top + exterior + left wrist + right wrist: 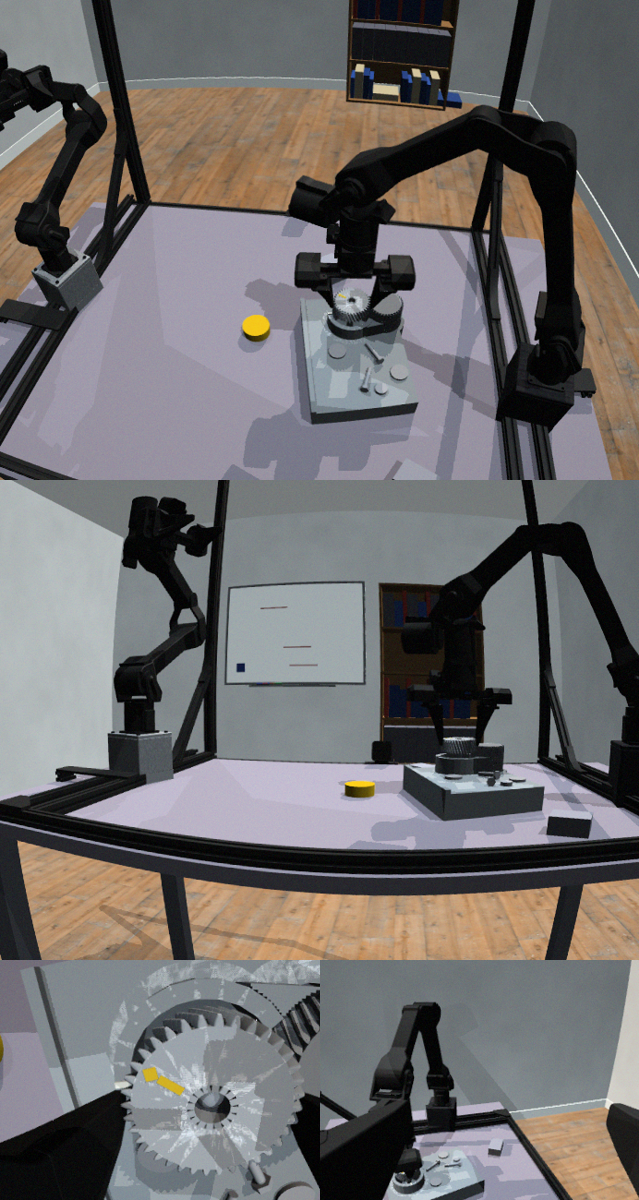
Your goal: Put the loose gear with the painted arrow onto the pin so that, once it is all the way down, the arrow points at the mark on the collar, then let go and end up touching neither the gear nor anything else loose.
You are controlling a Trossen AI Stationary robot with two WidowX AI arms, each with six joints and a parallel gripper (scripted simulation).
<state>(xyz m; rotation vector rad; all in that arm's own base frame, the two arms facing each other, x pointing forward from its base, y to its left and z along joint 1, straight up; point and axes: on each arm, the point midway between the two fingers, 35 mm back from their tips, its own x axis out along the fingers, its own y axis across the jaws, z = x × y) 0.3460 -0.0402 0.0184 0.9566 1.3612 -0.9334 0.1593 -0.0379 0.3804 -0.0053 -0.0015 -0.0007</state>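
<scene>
Right now my left hand is 3 cm above the gear. Round my left hand: yellow disc 4 cm ahead, 17 cm to the right, 11 cm below; pin 7 cm below.
</scene>
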